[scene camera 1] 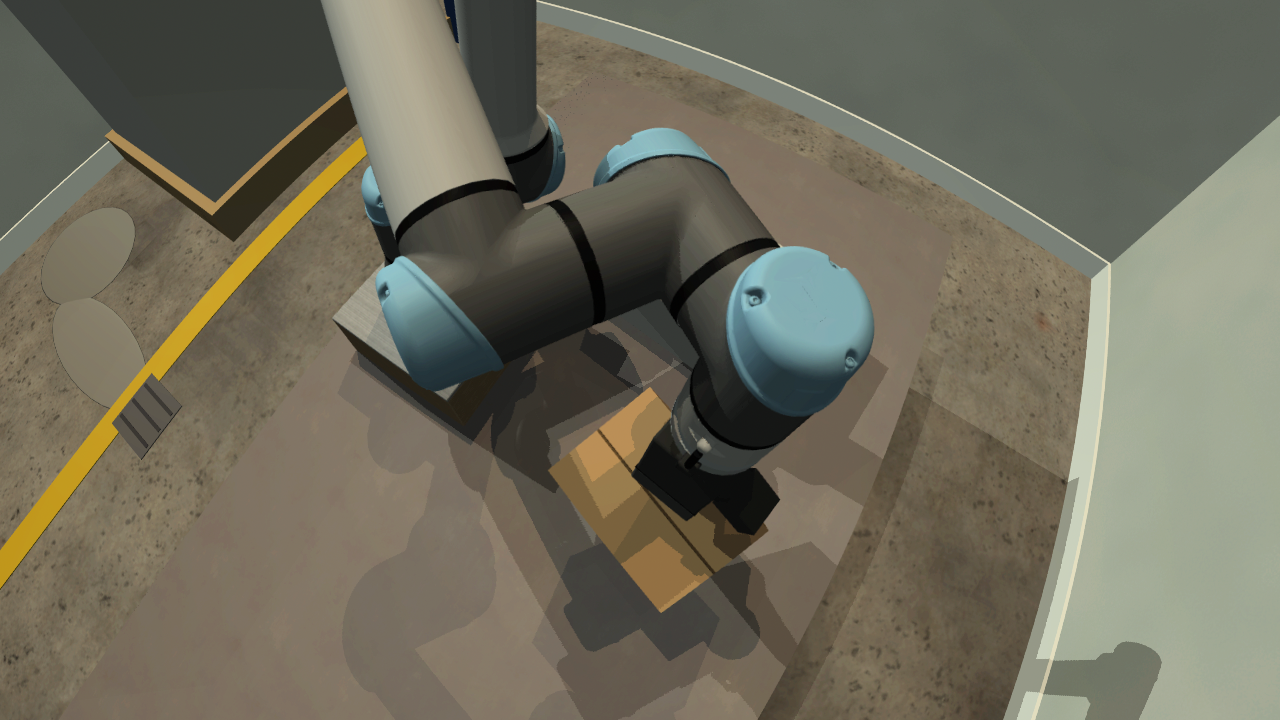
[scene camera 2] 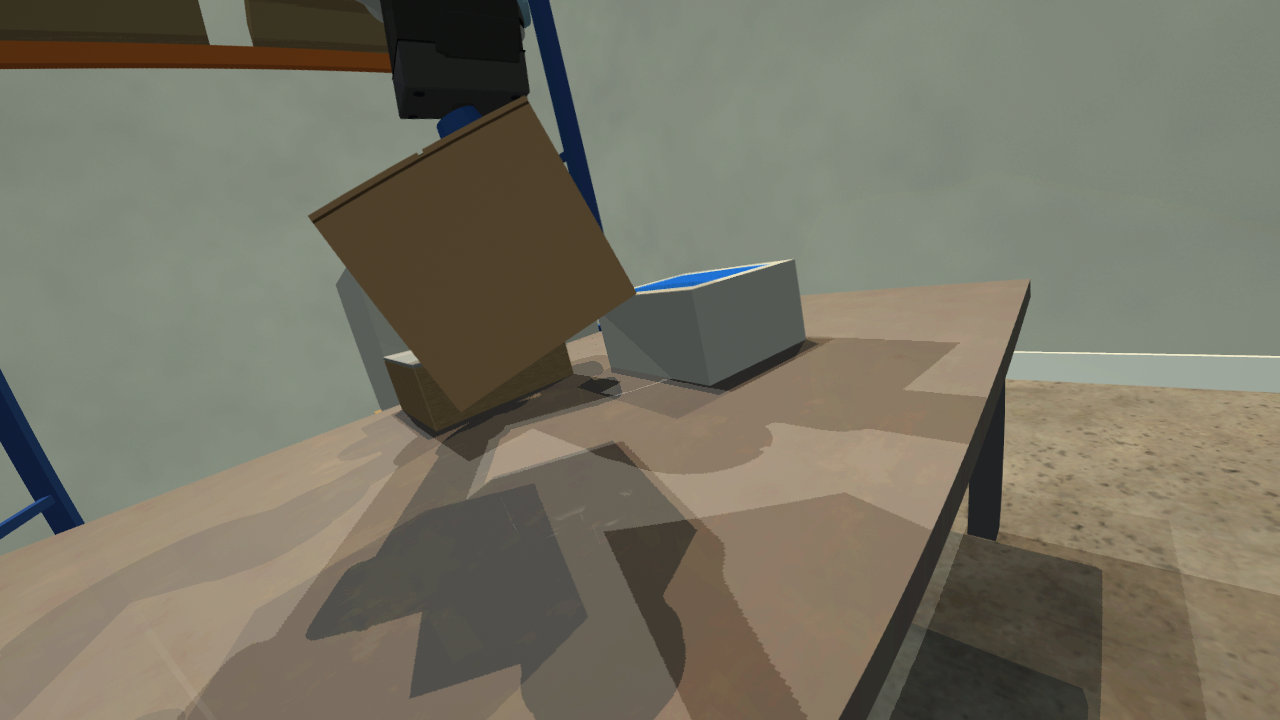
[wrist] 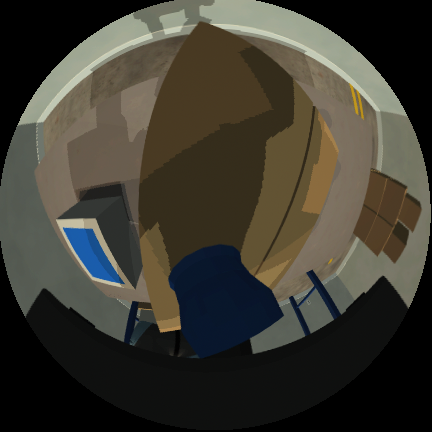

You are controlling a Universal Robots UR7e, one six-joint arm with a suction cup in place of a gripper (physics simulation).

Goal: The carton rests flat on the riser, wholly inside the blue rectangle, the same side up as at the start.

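Frame: origin at the arm's base, x ahead, y left, z up, level; centimetres.
Where they show: hand, tool point: (wrist: 217,263).
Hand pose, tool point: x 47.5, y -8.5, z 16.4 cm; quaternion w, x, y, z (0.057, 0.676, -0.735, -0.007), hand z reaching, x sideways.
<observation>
Things, the pixels of their centre, and the offset from my tool point. Level surfaces: height alone.
- brown carton, body centre: (scene camera 2: 485,260) (wrist: 218,207) (scene camera 1: 664,499) dy -0.9, dx +0.0, dz -6.5 cm
- grey riser, body centre: (scene camera 2: 694,317) (wrist: 100,244) dy +33.3, dx -15.0, dz -19.9 cm
- blue rectangle, body centre: (scene camera 2: 686,279) (wrist: 91,258) dy +33.3, dx -15.0, dz -13.9 cm
- table, surface height: dz -25.9 cm
The brown carton (scene camera 1: 617,488) (scene camera 2: 474,259) (wrist: 225,100) hangs in the air above the table, clearly tilted in the scene camera 2 view, with one lower corner pointing down. My gripper (scene camera 1: 707,492) (scene camera 2: 458,122) (wrist: 222,295) has its blue suction cup on the carton's seamed top face, near one edge, and holds it. The cup is hidden in the scene camera 1 view. The grey riser (scene camera 2: 747,331) (wrist: 117,215) stands apart, right of and behind the carton in the scene camera 2 view. The blue rectangle (scene camera 2: 702,278) (wrist: 90,252) is on its top. The arm hides the rectangle in the scene camera 1 view.
A low block (scene camera 1: 358,315) (scene camera 2: 411,394) with a light top stands on the table (scene camera 1: 268,573) (scene camera 2: 948,308), behind the carton in the scene camera 2 view. A rack with a blue post (scene camera 2: 556,98) and an orange beam (scene camera 2: 179,55) stands behind. Stacked brown boxes (wrist: 380,200) show at the right.
</observation>
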